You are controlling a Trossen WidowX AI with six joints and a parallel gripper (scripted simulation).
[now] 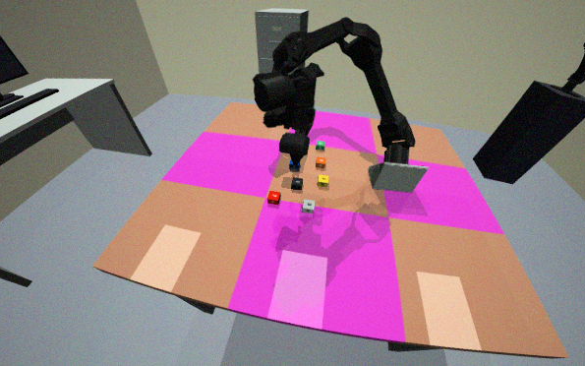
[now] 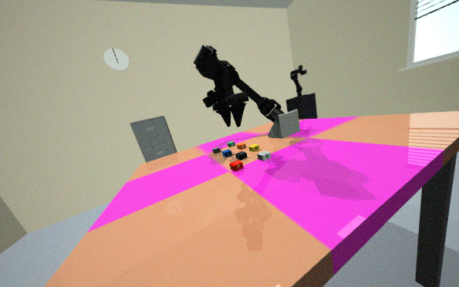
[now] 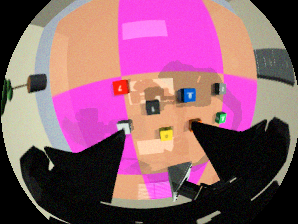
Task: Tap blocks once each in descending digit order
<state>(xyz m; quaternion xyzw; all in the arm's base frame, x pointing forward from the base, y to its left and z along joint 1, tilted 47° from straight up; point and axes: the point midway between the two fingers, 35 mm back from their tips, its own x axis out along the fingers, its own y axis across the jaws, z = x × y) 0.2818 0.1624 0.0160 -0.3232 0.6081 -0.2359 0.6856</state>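
The blue block is 3 cm ahead of my gripper tip, 9 cm to the right of it and 11 cm below it. Also, from my gripper tip: yellow block: 8 cm behind, 4 cm to the right, 11 cm below; then red block: 5 cm ahead, 7 cm to the left, 11 cm below; then black block: 11 cm below.
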